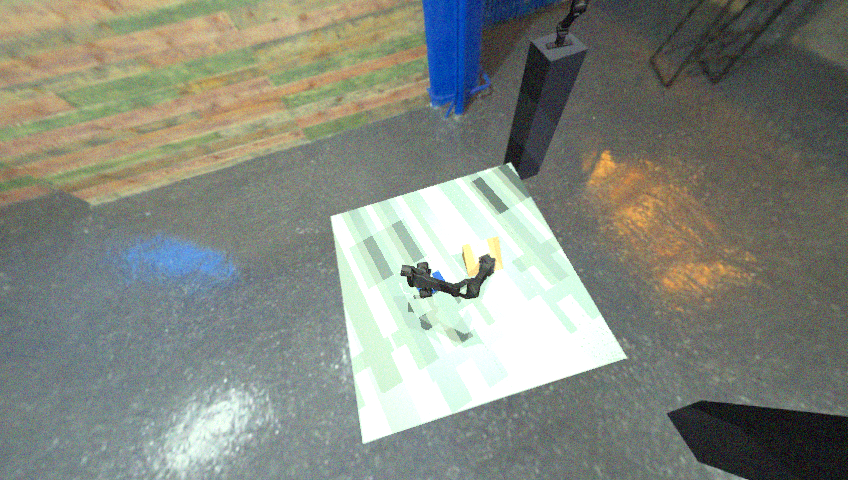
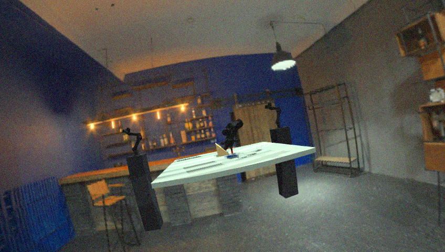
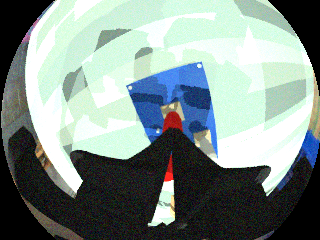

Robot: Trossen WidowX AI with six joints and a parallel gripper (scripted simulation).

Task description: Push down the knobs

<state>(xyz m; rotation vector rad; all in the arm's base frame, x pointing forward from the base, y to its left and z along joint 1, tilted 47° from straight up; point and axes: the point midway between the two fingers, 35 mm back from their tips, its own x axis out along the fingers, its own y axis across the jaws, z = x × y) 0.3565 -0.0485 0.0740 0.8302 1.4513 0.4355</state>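
My gripper tip is now 30 mm above the potentiometer.
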